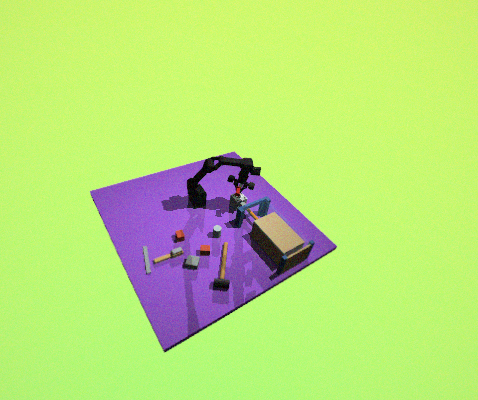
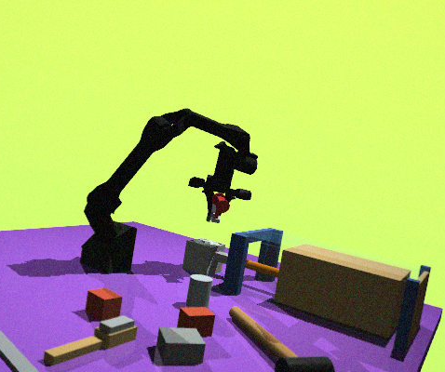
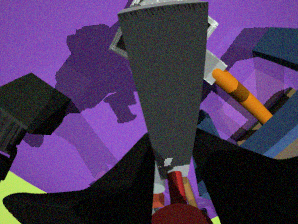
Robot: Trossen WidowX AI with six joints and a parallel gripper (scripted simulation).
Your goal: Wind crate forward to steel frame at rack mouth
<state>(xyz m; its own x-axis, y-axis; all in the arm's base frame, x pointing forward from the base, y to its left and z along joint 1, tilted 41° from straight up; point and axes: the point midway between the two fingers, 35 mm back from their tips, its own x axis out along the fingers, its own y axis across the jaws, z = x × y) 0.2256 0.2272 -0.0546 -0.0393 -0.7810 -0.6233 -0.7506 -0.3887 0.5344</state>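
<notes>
Right now my gripper tip is 2 cm below the winch handle. The rest, counted from my gripper tip: red knob 3 cm ahead, 3 cm to the right, 4 cm above; grey winch 5 cm behind, 4 cm to the left, 15 cm below; grey block 26 cm ahead, 49 cm to the right, 16 cm below.
</notes>
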